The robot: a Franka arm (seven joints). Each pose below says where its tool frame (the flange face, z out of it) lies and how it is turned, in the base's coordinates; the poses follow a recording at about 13 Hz.
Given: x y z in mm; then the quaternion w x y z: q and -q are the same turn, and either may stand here.
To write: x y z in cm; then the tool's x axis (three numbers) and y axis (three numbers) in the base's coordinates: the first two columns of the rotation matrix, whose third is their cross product. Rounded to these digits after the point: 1 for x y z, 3 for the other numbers.
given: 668, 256, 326, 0.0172, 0.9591, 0.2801, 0.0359
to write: 66.8, 25.6, 32.6, 0.840, 0.539, 0.059, 0.536, -0.842, 0.053
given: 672, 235, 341, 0.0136, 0.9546, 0.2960, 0.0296
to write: 67.2, 23.5, 34.1, 0.823, 0.566, 0.048, 0.564, -0.824, 0.043
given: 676, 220, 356, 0.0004, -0.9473, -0.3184, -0.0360
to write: 67.6, 22.0, 35.6, 0.795, 0.603, 0.068, 0.603, -0.797, 0.022
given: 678, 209, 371, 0.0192, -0.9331, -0.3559, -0.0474
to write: 67.8, 20.9, 37.1, 0.742, 0.662, 0.102, 0.666, -0.746, -0.002
